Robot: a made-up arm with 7 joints.
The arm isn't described. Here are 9 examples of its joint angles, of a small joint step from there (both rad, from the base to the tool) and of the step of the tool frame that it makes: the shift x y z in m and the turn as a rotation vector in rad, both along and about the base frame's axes.
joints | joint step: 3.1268 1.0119 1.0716 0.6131 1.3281 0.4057 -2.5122 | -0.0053 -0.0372 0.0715 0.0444 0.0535 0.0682 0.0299
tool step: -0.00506 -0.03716 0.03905 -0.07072 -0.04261 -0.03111
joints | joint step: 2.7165 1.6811 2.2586 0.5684 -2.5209 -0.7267 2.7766 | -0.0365 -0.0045 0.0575 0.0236 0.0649 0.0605 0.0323
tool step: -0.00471 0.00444 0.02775 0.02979 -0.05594 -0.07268
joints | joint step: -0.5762 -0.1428 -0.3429 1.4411 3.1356 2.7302 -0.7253 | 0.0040 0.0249 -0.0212 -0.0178 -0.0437 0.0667 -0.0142
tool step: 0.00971 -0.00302 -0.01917 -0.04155 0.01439 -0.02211
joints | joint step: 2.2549 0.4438 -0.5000 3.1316 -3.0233 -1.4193 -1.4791 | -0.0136 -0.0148 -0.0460 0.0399 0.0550 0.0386 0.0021
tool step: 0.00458 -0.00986 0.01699 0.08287 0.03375 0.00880
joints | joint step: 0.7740 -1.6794 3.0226 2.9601 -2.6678 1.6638 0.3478 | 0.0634 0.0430 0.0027 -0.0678 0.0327 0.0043 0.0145
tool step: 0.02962 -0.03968 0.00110 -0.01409 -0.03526 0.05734
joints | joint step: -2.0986 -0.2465 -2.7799 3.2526 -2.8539 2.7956 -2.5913 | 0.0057 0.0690 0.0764 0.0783 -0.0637 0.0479 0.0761
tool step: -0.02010 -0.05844 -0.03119 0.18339 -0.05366 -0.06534
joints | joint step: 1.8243 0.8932 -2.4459 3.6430 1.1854 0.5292 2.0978 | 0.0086 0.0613 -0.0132 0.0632 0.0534 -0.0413 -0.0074
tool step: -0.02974 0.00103 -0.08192 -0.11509 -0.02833 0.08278
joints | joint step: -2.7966 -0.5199 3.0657 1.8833 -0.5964 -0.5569 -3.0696 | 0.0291 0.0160 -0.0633 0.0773 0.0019 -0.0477 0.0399
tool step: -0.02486 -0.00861 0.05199 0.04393 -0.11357 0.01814
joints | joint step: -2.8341 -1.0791 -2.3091 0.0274 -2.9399 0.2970 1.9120 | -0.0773 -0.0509 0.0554 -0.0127 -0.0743 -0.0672 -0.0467
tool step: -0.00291 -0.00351 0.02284 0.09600 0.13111 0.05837
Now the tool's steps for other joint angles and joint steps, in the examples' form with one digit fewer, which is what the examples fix.
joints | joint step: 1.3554 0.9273 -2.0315 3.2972 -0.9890 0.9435 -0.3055 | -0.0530 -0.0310 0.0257 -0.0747 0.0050 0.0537 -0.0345
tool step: 0.0714 -0.0450 0.0516 0.1285 0.0447 -0.1247
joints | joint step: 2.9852 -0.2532 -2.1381 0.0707 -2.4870 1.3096 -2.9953 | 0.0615 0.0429 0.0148 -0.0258 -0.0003 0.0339 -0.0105
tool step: -0.0080 0.0036 0.0068 -0.0234 -0.0622 0.0815
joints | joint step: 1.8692 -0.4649 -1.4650 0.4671 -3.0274 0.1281 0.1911 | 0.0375 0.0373 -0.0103 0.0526 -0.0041 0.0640 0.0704
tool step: 0.0332 0.0125 0.0087 0.0314 -0.0673 -0.0710
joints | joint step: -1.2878 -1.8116 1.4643 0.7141 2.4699 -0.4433 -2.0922 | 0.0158 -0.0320 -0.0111 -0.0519 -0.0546 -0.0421 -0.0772
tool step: -0.0261 -0.0015 0.0112 -0.1094 0.0218 -0.1163
